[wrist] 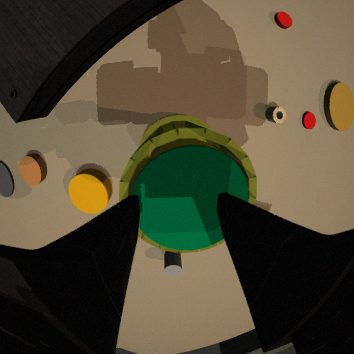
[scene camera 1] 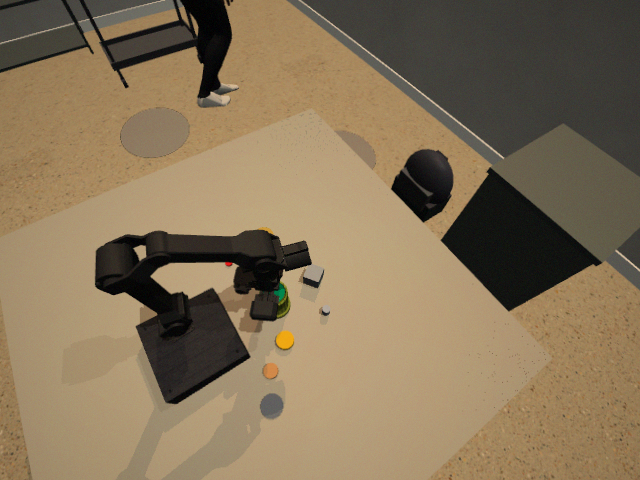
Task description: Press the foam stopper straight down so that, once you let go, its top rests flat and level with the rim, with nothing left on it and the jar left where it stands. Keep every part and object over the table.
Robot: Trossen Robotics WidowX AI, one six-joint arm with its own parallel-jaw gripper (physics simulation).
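The green foam stopper [scene camera 1: 280, 292] [wrist: 185, 170] sits in the mouth of the olive-green ribbed jar [scene camera 1: 283, 307] [wrist: 126, 182], which stands upright on the table. In the wrist view the jar's rim circles the stopper, with a dark strip of inner wall along the upper edge. Whether the stopper's top is level with the rim cannot be told. My gripper [scene camera 1: 279, 282] [wrist: 178, 202] is partly open and empty, its two black fingertips over opposite sides of the stopper. Whether they touch it is unclear. The arm hides part of the jar in the scene view.
A grey block [scene camera 1: 313, 275] and small grey cylinder [scene camera 1: 325, 310] [wrist: 173, 262] stand near the jar. A yellow disc [scene camera 1: 284, 340] [wrist: 90, 193], orange disc [scene camera 1: 270, 370] [wrist: 32, 170] and grey disc [scene camera 1: 271, 406] lie to one side; red discs [wrist: 309, 120] [wrist: 283, 20] and another yellow disc [wrist: 340, 106] opposite.
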